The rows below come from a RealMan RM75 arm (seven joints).
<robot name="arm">
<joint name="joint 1" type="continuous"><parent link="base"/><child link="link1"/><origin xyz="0.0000 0.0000 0.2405"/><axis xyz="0 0 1"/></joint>
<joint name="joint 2" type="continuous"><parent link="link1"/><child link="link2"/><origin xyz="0.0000 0.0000 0.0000"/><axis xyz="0 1 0"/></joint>
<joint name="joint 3" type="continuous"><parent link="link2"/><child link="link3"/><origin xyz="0.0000 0.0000 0.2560"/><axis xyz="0 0 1"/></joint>
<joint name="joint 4" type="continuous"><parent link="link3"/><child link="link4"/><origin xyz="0.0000 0.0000 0.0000"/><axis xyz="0 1 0"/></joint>
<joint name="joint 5" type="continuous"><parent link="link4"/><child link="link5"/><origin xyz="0.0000 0.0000 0.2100"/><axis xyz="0 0 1"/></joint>
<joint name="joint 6" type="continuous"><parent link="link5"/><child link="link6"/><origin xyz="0.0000 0.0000 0.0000"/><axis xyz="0 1 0"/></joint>
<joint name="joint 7" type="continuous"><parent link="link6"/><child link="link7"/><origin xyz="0.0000 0.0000 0.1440"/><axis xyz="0 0 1"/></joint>
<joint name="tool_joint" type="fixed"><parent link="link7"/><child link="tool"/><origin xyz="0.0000 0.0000 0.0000"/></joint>
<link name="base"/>
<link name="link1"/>
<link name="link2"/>
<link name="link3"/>
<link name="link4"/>
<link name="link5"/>
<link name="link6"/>
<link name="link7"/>
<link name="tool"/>
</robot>
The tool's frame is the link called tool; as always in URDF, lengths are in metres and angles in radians. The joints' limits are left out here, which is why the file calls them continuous.
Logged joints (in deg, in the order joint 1, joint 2, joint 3, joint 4, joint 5, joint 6, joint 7), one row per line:
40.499 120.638 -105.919 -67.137 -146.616 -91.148 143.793
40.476 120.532 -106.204 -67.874 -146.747 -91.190 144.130
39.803 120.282 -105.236 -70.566 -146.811 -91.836 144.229
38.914 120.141 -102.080 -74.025 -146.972 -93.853 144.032
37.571 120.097 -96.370 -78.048 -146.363 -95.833 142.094
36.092 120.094 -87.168 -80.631 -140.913 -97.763 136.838
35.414 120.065 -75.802 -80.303 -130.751 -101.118 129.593
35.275 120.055 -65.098 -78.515 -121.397 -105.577 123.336
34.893 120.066 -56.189 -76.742 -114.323 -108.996 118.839
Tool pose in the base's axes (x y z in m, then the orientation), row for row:
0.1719 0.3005 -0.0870 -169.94 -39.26 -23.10
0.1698 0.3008 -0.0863 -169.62 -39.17 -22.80
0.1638 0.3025 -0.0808 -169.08 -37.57 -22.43
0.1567 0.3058 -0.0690 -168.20 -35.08 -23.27
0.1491 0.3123 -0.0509 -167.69 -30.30 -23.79
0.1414 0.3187 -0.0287 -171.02 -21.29 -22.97
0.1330 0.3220 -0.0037 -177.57 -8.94 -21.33
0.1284 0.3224 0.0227 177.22 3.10 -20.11
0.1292 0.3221 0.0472 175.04 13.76 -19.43
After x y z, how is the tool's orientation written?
As angles about the fixed x, y, z axes (roll, pitch, yaw), in degrees.
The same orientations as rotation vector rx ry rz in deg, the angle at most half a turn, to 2 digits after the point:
-165.07 28.37 -61.45
-164.80 27.72 -61.25
-164.75 27.14 -58.78
-164.63 28.33 -55.17
-165.09 29.77 -48.15
-169.20 31.79 -34.40
-175.66 32.78 -14.43
175.01 -30.91 -5.49
173.69 -28.80 -22.23

